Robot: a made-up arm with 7 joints. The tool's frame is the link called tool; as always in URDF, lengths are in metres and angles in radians.
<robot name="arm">
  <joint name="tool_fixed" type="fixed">
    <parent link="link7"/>
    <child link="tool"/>
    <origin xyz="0 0 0" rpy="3.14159 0 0"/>
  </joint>
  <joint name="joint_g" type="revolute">
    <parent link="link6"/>
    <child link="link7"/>
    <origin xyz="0.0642 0 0" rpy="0 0 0"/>
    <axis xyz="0 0 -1"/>
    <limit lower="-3.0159" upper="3.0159" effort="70" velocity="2.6"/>
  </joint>
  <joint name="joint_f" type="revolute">
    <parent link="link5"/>
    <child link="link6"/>
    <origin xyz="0 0 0" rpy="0 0 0"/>
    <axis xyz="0 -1 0"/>
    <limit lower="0.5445" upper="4.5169" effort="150" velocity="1.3"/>
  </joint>
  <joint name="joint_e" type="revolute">
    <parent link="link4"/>
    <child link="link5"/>
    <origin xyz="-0.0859 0 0.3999" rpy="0 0 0"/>
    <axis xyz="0 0 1"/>
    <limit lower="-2.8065" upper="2.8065" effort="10" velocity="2.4"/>
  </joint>
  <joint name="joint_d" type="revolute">
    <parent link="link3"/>
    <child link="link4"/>
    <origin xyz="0.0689 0 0" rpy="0 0 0"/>
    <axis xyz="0 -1 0"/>
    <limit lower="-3.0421" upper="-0.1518" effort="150" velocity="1.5"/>
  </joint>
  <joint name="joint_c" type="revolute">
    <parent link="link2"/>
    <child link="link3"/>
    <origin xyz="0 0 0.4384" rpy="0 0 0"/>
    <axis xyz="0 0 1"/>
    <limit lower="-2.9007" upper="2.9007" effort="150" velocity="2.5"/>
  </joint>
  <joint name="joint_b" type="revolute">
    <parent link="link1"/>
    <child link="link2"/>
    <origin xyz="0 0 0" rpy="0 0 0"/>
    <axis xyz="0 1 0"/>
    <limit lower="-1.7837" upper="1.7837" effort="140" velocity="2.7"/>
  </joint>
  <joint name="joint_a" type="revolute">
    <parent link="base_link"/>
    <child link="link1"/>
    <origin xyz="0 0 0.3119" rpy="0 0 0"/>
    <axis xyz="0 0 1"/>
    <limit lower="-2.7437" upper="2.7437" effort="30" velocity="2.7"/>
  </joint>
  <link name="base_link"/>
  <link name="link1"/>
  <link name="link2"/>
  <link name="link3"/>
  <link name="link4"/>
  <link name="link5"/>
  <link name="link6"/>
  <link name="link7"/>
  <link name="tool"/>
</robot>
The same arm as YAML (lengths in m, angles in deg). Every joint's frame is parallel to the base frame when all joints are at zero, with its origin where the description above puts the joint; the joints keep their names.
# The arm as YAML. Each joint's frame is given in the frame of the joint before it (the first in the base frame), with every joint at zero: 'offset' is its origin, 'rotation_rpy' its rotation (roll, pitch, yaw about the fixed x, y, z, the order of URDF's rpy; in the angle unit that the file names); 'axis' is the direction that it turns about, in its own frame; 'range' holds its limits. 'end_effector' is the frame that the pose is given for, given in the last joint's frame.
length_unit: m
angle_unit: deg
chain:
  - id: joint_a
    offset: [0.0, 0.0, 0.3119]
    rotation_rpy: [0.0, 0.0, 0.0]
    axis: [0.0, 0.0, 1.0]
    range: [-157.2, 157.2]
  - id: joint_b
    offset: [0.0, 0.0, 0.0]
    rotation_rpy: [0.0, 0.0, 0.0]
    axis: [0.0, 1.0, 0.0]
    range: [-102.2, 102.2]
  - id: joint_c
    offset: [0.0, 0.0, 0.4384]
    rotation_rpy: [0.0, 0.0, 0.0]
    axis: [0.0, 0.0, 1.0]
    range: [-166.2, 166.2]
  - id: joint_d
    offset: [0.0689, 0.0, 0.0]
    rotation_rpy: [0.0, 0.0, 0.0]
    axis: [0.0, -1.0, 0.0]
    range: [-174.3, -8.7]
  - id: joint_e
    offset: [-0.0859, 0.0, 0.3999]
    rotation_rpy: [0.0, 0.0, 0.0]
    axis: [0.0, 0.0, 1.0]
    range: [-160.8, 160.8]
  - id: joint_f
    offset: [0.0, 0.0, 0.0]
    rotation_rpy: [0.0, 0.0, 0.0]
    axis: [0.0, -1.0, 0.0]
    range: [31.2, 258.8]
  - id: joint_g
    offset: [0.0642, 0.0, 0.0]
    rotation_rpy: [0.0, 0.0, 0.0]
    axis: [0.0, 0.0, -1.0]
    range: [-172.8, 172.8]
end_effector:
  offset: [0.0, 0.0, 0.0]
  rotation_rpy: [180.0, 0.0, 0.0]

